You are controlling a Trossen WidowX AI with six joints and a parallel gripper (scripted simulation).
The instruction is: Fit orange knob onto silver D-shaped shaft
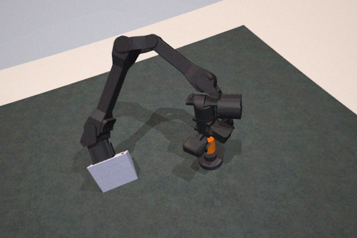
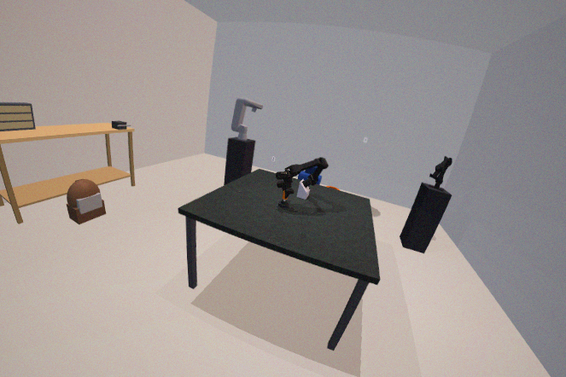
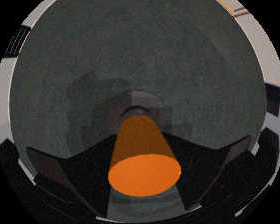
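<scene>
Now: gripper tip 3 cm below the orange knob. Also, from my gripper tip: dark round pedestal 4 cm below.
</scene>
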